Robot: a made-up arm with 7 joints. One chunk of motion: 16 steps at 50 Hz.
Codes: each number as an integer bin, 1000 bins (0 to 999) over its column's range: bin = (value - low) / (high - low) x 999, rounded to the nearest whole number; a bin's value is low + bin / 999 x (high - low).
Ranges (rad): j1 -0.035..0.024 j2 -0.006..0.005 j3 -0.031..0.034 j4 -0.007..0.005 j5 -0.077..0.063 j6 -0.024..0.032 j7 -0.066..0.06
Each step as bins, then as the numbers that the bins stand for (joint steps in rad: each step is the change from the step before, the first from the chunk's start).
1 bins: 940 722 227 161 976 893 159
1 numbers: 0.02052 0.00195 -0.01623 -0.00507 0.05978 0.02606 -0.04595
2 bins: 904 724 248 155 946 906 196
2 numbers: 0.01839 0.00197 -0.01486 -0.00514 0.05557 0.02679 -0.04128
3 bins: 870 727 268 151 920 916 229
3 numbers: 0.01638 0.00201 -0.01356 -0.00519 0.05193 0.02735 -0.03712
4 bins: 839 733 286 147 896 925 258
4 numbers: 0.01455 0.00207 -0.01239 -0.00523 0.04857 0.02785 -0.03346
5 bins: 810 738 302 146 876 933 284
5 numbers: 0.01284 0.00213 -0.01135 -0.00525 0.04576 0.02830 -0.03018
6 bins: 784 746 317 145 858 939 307
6 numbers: 0.01130 0.00221 -0.01037 -0.00526 0.04324 0.02864 -0.02728
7 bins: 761 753 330 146 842 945 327
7 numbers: 0.00994 0.00229 -0.00953 -0.00525 0.04100 0.02897 -0.02476
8 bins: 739 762 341 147 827 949 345
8 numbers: 0.00864 0.00239 -0.00881 -0.00523 0.03890 0.02920 -0.02249
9 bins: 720 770 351 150 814 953 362
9 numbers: 0.00752 0.00248 -0.00816 -0.00520 0.03707 0.02942 -0.02034
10 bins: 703 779 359 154 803 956 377
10 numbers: 0.00652 0.00258 -0.00764 -0.00515 0.03553 0.02959 -0.01845
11 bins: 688 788 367 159 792 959 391
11 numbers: 0.00563 0.00268 -0.00712 -0.00509 0.03399 0.02976 -0.01668
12 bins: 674 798 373 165 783 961 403
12 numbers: 0.00481 0.00279 -0.00673 -0.00502 0.03273 0.02987 -0.01517
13 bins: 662 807 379 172 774 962 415
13 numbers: 0.00410 0.00289 -0.00634 -0.00493 0.03147 0.02993 -0.01366
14 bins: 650 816 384 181 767 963 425
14 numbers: 0.00339 0.00298 -0.00602 -0.00483 0.03049 0.02998 -0.01240
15 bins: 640 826 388 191 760 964 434
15 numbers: 0.00280 0.00310 -0.00575 -0.00471 0.02951 0.03004 -0.01126
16 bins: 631 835 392 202 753 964 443
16 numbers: 0.00227 0.00319 -0.00549 -0.00457 0.02853 0.03004 -0.01013
